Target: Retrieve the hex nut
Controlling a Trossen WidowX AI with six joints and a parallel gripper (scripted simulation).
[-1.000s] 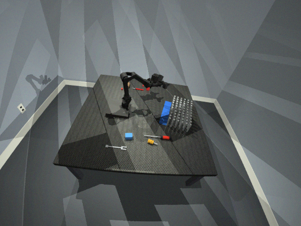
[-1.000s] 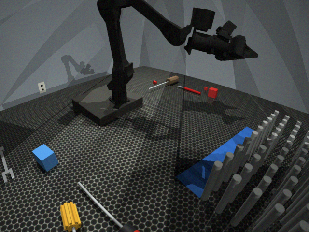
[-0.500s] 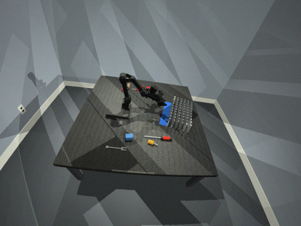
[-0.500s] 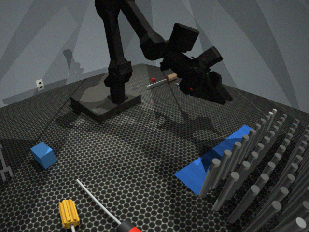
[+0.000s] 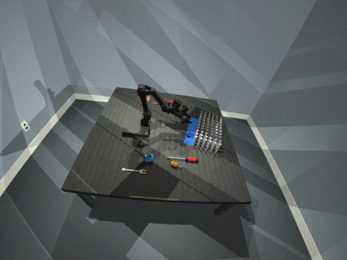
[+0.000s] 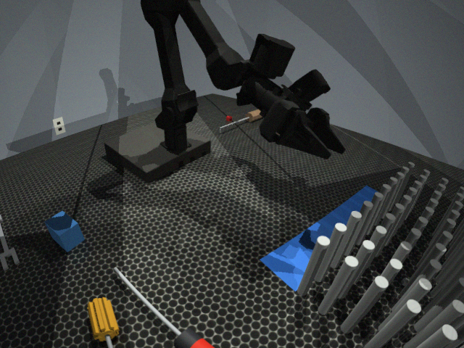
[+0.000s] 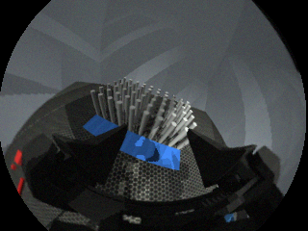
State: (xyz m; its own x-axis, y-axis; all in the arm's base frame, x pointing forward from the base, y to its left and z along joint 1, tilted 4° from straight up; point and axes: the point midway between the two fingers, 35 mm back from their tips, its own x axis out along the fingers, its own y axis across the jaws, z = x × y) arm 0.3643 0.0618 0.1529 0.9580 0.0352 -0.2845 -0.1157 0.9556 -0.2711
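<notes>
Now: gripper tip 39 cm past the red-handled tool, 34 cm to the right of it and 15 cm above it. Round my gripper tip: yellow-handled tool 5 cm behind, 39 cm to the right, 14 cm below; then blue taped strip 4 cm ahead, 5 cm to the left, 16 cm below; then hex nut 19 cm ahead, 15 cm below.
</notes>
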